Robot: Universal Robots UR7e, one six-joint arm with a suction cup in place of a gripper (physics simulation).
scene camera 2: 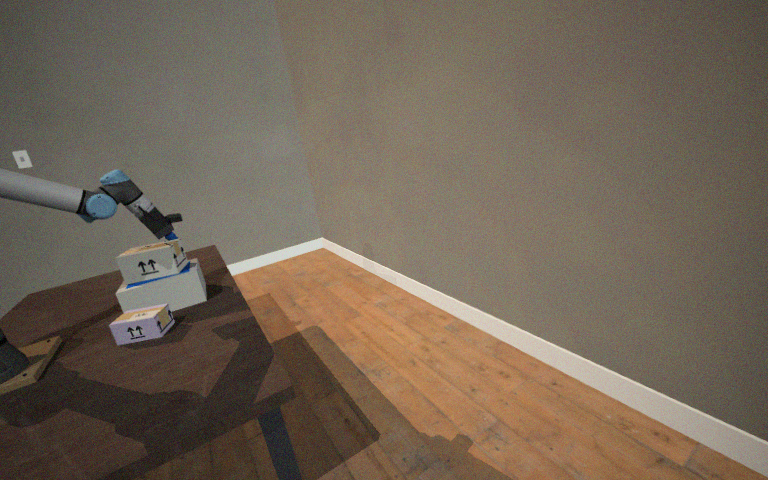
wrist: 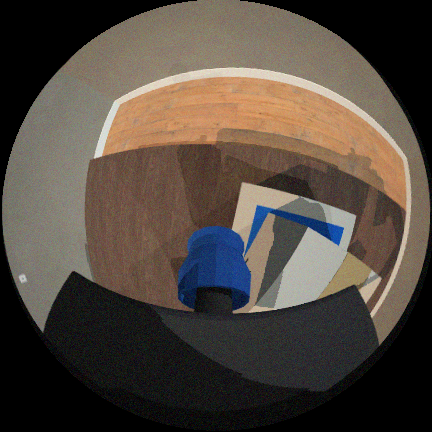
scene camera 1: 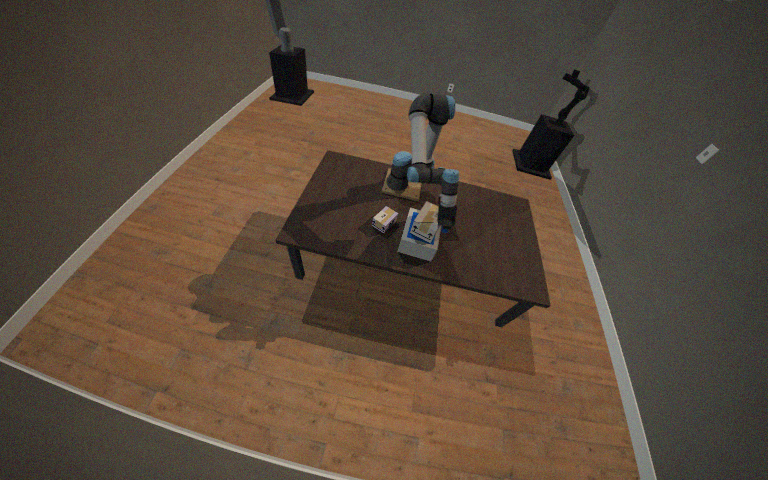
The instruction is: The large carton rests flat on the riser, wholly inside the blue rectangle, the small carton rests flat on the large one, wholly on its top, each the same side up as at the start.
Scene:
suction cup: holds nothing
a large carton point(scene camera 2: 137, 264): on a riser point(scene camera 2: 187, 288)
a small carton point(scene camera 2: 153, 322): on the table

